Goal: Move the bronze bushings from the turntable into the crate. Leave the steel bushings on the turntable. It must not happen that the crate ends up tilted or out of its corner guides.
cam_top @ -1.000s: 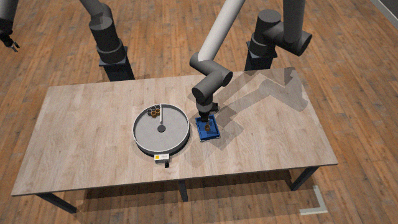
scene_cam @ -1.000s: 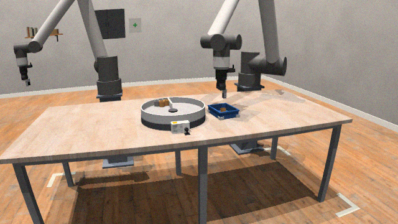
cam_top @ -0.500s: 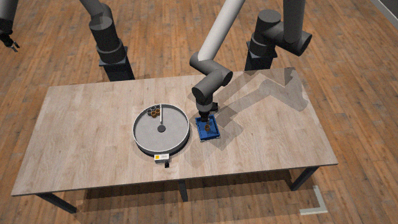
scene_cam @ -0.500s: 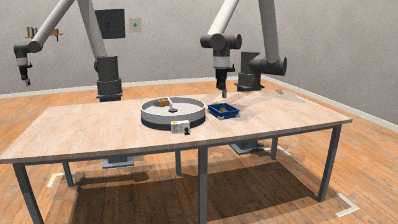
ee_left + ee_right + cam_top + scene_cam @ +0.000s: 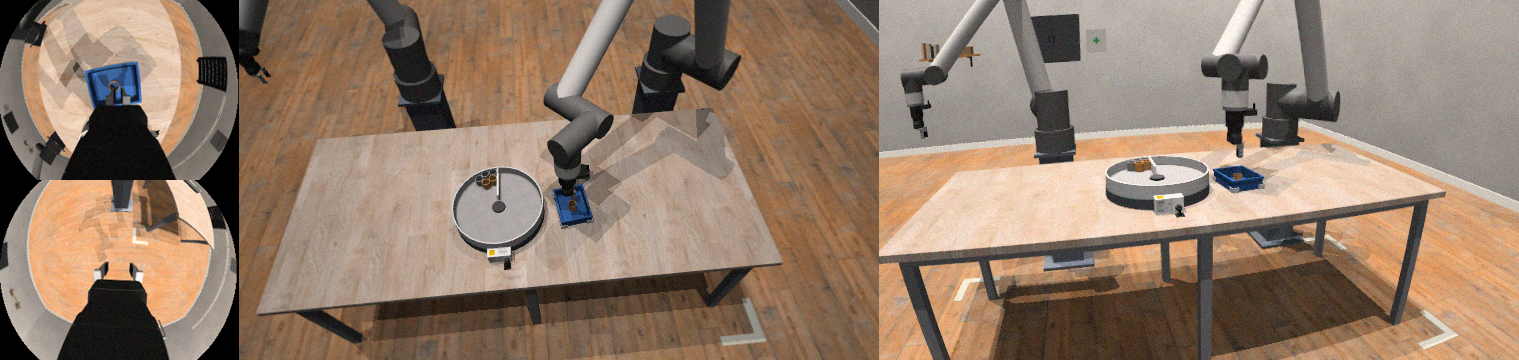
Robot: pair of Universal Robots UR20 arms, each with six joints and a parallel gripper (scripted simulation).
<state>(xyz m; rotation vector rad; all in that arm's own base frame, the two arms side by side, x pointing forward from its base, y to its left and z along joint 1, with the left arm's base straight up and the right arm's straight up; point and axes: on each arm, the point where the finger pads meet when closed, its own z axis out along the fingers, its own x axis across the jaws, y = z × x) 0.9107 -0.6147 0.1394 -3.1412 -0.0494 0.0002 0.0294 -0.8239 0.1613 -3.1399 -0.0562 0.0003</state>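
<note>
Now: the blue crate 20 mm behind my left hand and 120 mm below it. Round my left hand: turntable: 10 mm behind, 340 mm to the right, 90 mm below.
</note>
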